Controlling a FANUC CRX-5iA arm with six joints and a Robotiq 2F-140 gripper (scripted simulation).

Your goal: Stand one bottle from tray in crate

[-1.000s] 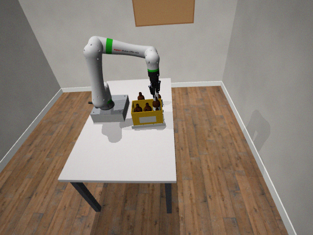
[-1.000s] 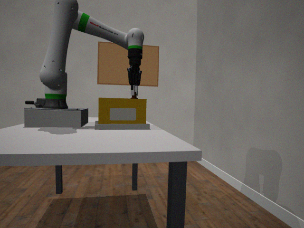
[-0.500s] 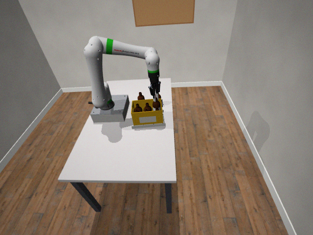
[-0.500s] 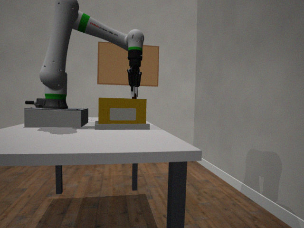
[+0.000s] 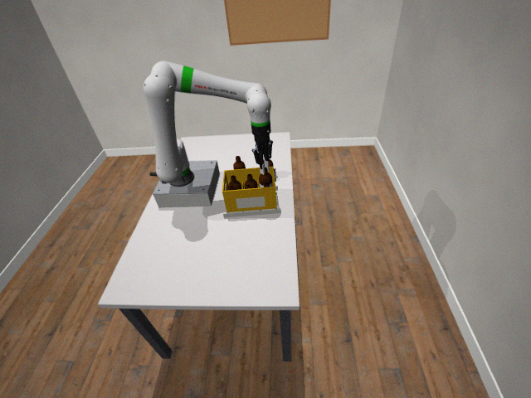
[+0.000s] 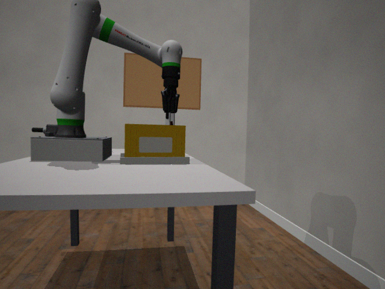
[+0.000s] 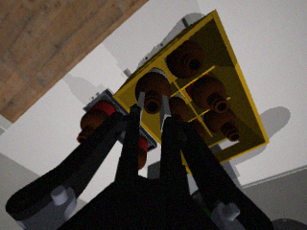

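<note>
My gripper is now 80 mm past the yellow crate, 60 mm to the left of it and 120 mm above it. Round my hand: grey tray (110 mm behind, 170 mm to the left, 200 mm below).
</note>
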